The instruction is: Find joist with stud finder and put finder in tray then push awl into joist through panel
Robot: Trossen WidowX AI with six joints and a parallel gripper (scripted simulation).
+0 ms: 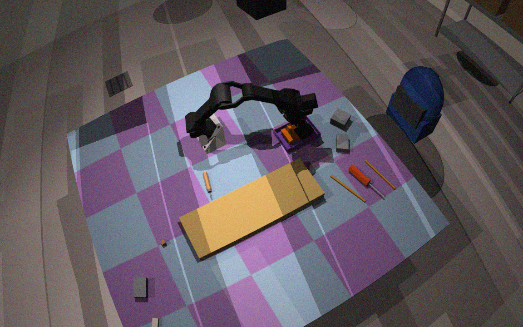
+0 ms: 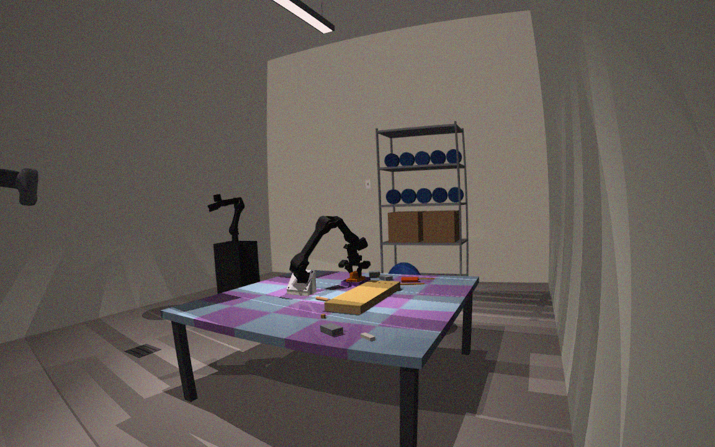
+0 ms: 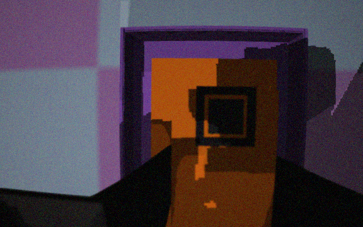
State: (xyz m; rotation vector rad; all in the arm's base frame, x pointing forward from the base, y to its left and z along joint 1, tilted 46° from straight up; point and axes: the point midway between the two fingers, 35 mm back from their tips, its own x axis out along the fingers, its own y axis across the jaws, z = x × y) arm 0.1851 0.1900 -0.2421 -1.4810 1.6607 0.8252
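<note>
The orange stud finder lies 1 cm to the left of my gripper tip and 2 cm above it. From my gripper tip the other things lie so: purple tray (1 cm to the right, 2 cm below); awl (1 cm ahead, 44 cm to the right, 3 cm below); square indicator window (2 cm to the left, 3 cm above).
</note>
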